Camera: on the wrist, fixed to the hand. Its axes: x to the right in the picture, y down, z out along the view.
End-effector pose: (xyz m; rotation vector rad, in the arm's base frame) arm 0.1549 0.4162 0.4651 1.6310 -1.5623 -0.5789
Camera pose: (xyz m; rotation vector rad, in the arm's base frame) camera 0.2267 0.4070 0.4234 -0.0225 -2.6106 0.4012
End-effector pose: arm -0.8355 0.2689 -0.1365 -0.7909 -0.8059 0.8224
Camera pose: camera -0.7820 0.2352 -0.0820 -0.9567 -0.0511 2.5163
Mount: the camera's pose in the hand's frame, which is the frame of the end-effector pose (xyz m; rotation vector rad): 0.0108 -0.0774 -0.0294 0.3336 -0.3004 1.6714
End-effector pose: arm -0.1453 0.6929 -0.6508 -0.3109 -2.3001 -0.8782
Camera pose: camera -0.1720 0.6154 -0.6667 -1.8535 -1.4796 0.4271
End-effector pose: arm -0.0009 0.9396 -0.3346 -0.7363 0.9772 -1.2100
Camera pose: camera -0.0591 0.9130 -0.2810 0.2702 0.7261 0.2334
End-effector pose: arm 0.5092 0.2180 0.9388 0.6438 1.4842 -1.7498
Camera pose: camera 0.4386 0.2487 0.9712 1.1929 0.0898 -0.6223
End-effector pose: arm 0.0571 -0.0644 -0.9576 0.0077 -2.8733 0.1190
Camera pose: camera 0.0556 -0.1391 -0.9203 2.1040 1.9661 -0.8068
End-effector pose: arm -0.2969 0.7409 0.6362 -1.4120 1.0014 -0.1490
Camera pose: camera -0.2738 0.6951 0.7021 0.0169 1.4891 1.0359
